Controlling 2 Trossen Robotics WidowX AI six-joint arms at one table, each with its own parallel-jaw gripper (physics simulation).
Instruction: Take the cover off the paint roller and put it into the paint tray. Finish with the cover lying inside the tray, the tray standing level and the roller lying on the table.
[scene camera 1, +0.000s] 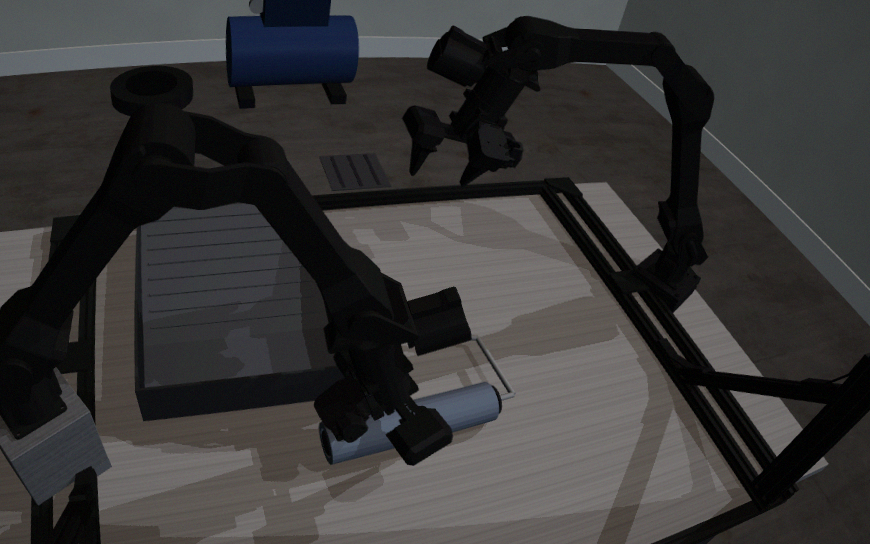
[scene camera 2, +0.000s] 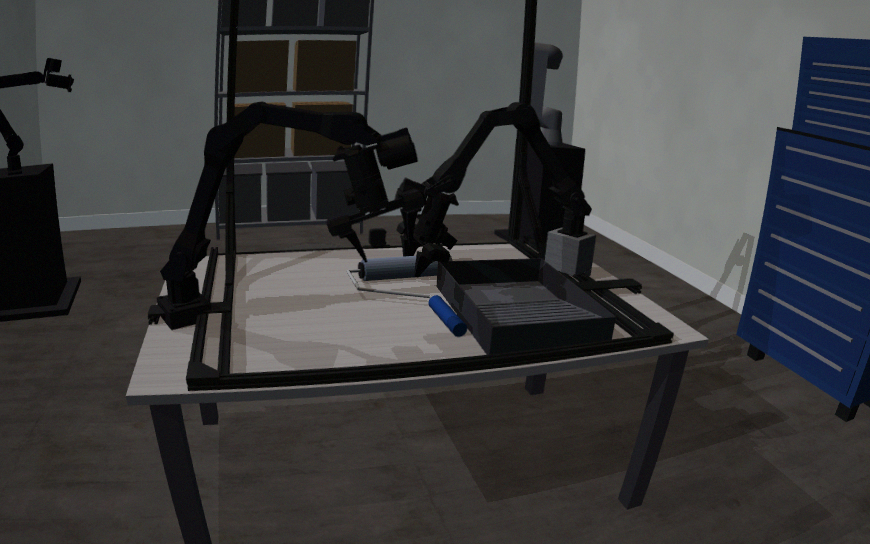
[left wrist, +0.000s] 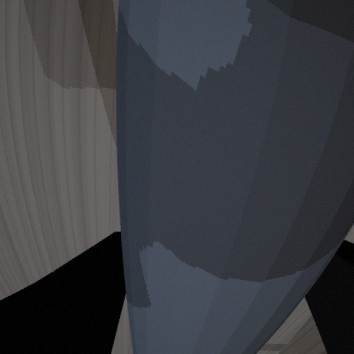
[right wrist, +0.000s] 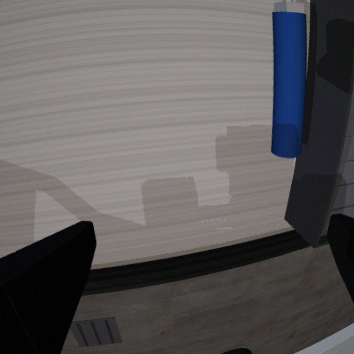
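Pixels of known places: left gripper, fingertip midpoint: (scene camera 1: 401, 430) (scene camera 2: 410, 271) (left wrist: 210, 240); right gripper, fingertip midpoint: (scene camera 1: 436, 179) (scene camera 2: 388, 253) (right wrist: 214, 231); left arm's base, origin of the base link: (scene camera 1: 29, 405) (scene camera 2: 572, 233); right arm's base, origin of the base link: (scene camera 1: 668, 273) (scene camera 2: 183, 300).
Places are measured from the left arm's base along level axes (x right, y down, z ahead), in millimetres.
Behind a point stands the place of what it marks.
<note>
The pale blue-grey cover (scene camera 1: 474, 407) {x 312, y 70, z 428 mm} (scene camera 2: 388, 267) {x 265, y 81, z 426 mm} (left wrist: 200, 150) lies level, with the roller's wire frame (scene camera 1: 494, 365) {x 282, y 91, z 523 mm} (scene camera 2: 392, 292) {x 167, y 96, z 506 mm} running to its end. The roller's blue handle (scene camera 2: 447, 315) {x -8, y 90, z 517 mm} (right wrist: 289, 80) {x 19, y 88, z 503 mm} lies beside the tray. The dark paint tray (scene camera 1: 237, 392) {x 87, y 80, z 225 mm} (scene camera 2: 551, 338) {x -220, y 89, z 446 mm} (right wrist: 317, 205) {x -110, y 67, z 530 mm} stands level on the table. My left gripper (scene camera 1: 384, 433) {x 258, y 106, z 353 mm} (scene camera 2: 420, 253) (left wrist: 210, 240) {x 258, y 106, z 353 mm} is shut on the cover around its middle; its fingertips are partly hidden. My right gripper (scene camera 1: 438, 178) {x 53, y -51, z 632 mm} (scene camera 2: 386, 256) {x 53, y -51, z 632 mm} (right wrist: 214, 231) {x 53, y -51, z 632 mm} is open and empty, raised beyond the tray and handle in scene camera 1.
A black rail frame (scene camera 1: 436, 192) {x -41, y 99, z 789 mm} (scene camera 2: 307, 376) {x -10, y 101, z 877 mm} runs along the table (scene camera 1: 577, 461) {x 456, y 119, z 494 mm} (scene camera 2: 275, 340) {x 169, y 119, z 826 mm}. My left arm reaches over the tray in scene camera 1. A grey block (scene camera 1: 57, 442) {x 50, y 16, z 3 mm} (scene camera 2: 569, 252) {x -24, y 39, z 50 mm} is under the left arm's base. A blue tank (scene camera 1: 291, 51) stands on the floor beyond the table.
</note>
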